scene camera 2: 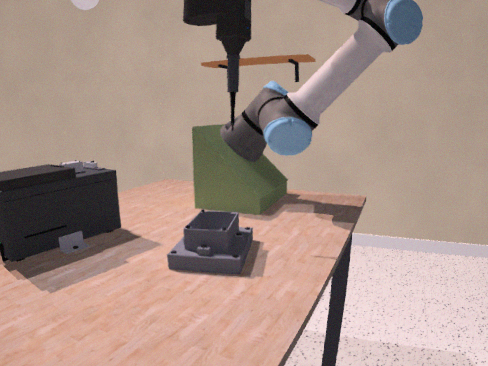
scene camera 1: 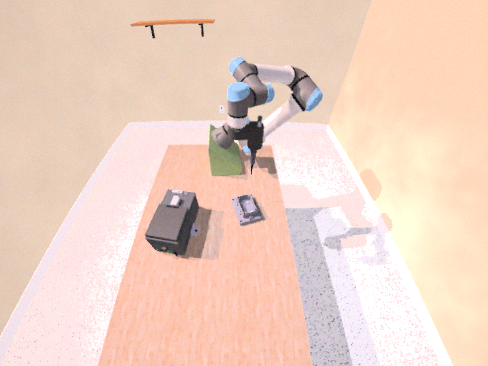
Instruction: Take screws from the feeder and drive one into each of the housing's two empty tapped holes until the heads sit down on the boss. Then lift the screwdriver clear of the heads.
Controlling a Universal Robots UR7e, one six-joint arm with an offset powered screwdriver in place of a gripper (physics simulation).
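Note:
The black screwdriver [scene camera 1: 251, 172] [scene camera 2: 232, 128] points straight down. Its bit tip is in the air, behind and above the housing in scene camera 1 and well above it in scene camera 2. Whether a screw sits on the tip is too small to tell. The dark grey housing [scene camera 1: 241, 214] [scene camera 2: 207, 263] lies flat on the table, with a raised open box on its base. Small dark spots show at its corners; which are holes and which are screw heads I cannot tell. The black feeder [scene camera 1: 167, 224] [scene camera 2: 60, 205] stands left of the housing, with light parts on its top.
A green wedge-shaped pedestal [scene camera 1: 225, 162] [scene camera 2: 220, 185] stands behind the housing and carries the arm's base. A small grey bracket [scene camera 1: 195, 230] [scene camera 2: 71, 242] is at the feeder's right side. An orange shelf [scene camera 1: 173, 22] [scene camera 2: 270, 60] is on the back wall.

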